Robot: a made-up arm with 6 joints.
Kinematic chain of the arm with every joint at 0, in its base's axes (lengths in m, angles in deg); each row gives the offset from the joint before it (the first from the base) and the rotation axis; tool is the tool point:
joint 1: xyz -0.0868 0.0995 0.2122 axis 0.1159 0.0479 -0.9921
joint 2: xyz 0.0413 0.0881 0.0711 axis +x
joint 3: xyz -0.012 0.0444 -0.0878 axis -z
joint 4: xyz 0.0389 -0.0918 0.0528 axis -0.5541 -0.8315 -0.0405
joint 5: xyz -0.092 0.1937 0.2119 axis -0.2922 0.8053 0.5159
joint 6: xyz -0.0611 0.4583 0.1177 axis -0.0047 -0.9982 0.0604
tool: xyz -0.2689 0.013 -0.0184
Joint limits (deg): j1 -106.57..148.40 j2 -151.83..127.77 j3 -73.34..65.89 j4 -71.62..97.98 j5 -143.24..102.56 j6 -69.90..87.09
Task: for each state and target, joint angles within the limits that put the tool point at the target. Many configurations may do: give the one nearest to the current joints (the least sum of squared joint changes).
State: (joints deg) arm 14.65 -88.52 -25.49 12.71 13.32 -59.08
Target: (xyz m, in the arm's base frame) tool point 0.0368 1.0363 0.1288
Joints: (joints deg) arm 10.69 -71.49 -18.96 -28.66 13.00 -67.71
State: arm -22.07 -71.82 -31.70 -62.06 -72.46 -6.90
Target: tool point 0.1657 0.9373 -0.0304
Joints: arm -4.71 -75.48 -23.89 -71.62 -77.46 -10.98
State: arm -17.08 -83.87 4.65 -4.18 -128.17 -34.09
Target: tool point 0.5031 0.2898 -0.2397
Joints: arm 5.63 -102.86 55.68 15.05 -110.29 3.22
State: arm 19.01 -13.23 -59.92 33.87 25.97 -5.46
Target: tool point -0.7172 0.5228 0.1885
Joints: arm 23.98 -11.83 -48.59 35.94 24.58 -10.57
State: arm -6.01 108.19 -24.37 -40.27 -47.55 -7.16
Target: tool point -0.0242 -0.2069 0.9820
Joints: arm -12.21 70.36 -14.89 -42.19 -57.91 -12.00
